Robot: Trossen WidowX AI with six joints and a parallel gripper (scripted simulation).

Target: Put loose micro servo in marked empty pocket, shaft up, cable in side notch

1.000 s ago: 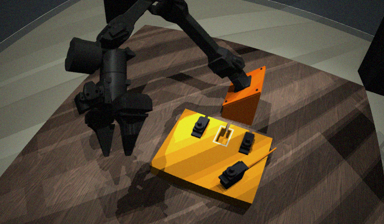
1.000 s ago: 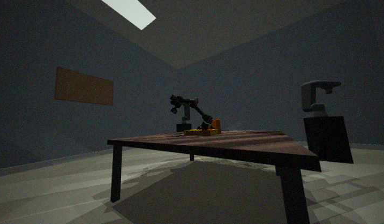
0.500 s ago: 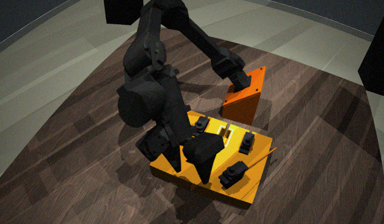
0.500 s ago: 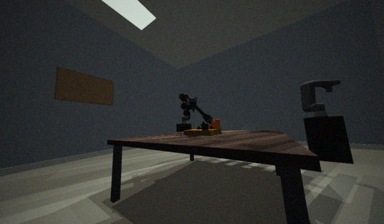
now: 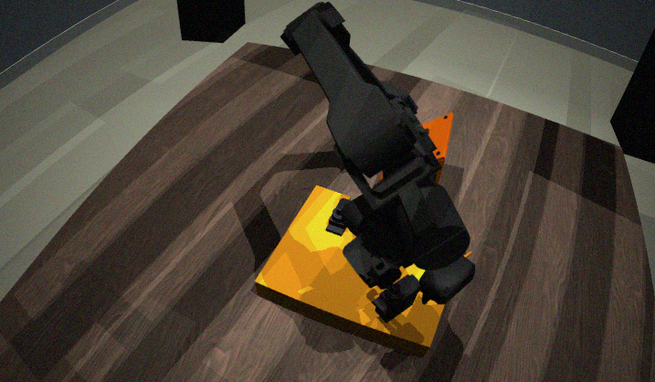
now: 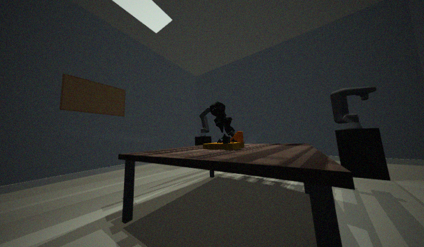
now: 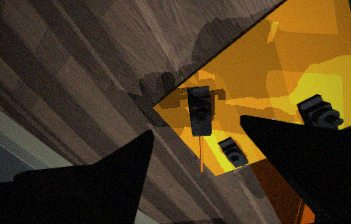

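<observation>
Now: the yellow deck 12 cm below my gripper tip, 7 cm to the right of it and 5 cm behind it.
</observation>
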